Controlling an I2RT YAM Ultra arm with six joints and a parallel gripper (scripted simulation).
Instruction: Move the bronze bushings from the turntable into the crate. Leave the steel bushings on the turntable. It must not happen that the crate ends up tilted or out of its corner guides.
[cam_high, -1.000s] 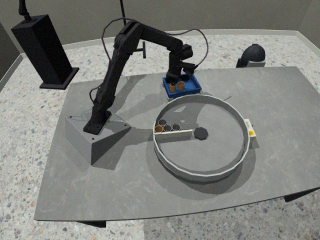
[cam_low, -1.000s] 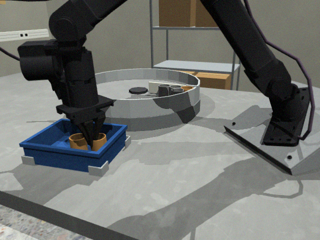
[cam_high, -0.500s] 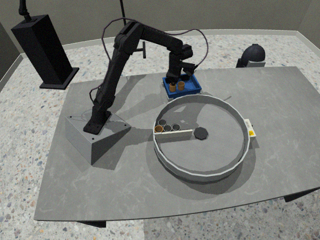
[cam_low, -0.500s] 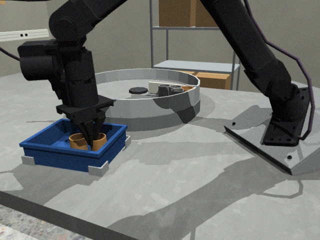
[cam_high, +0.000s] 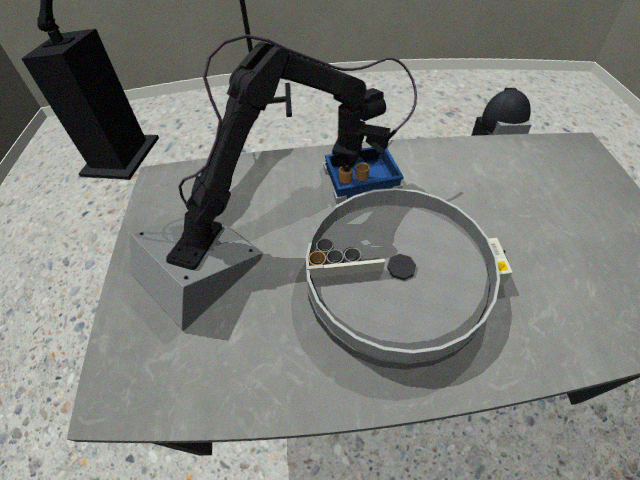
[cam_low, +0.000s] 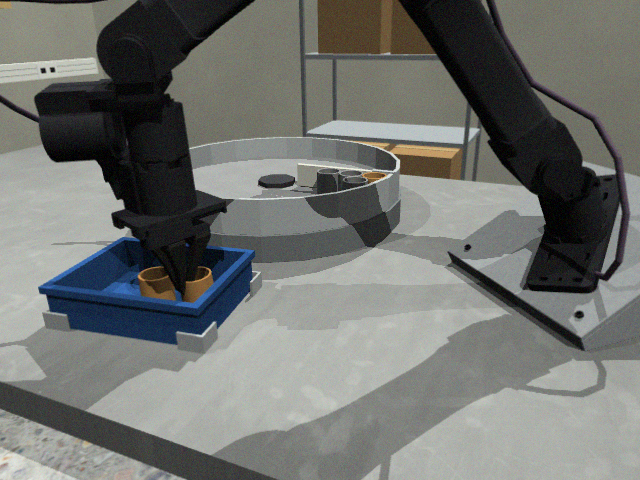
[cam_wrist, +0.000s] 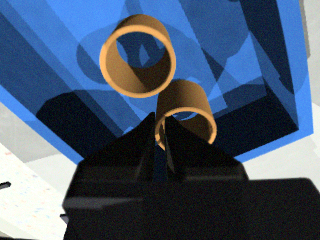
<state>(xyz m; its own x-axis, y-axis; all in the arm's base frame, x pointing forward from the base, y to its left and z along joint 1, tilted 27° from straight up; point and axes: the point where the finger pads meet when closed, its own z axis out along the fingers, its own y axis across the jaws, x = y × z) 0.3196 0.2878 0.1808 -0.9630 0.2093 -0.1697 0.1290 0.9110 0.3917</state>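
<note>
Right now my hand is 40 mm short of the blue crate and 20 mm above it. Also, from my hand: turntable 160 mm ahead, 330 mm to the right, 10 mm above.
</note>
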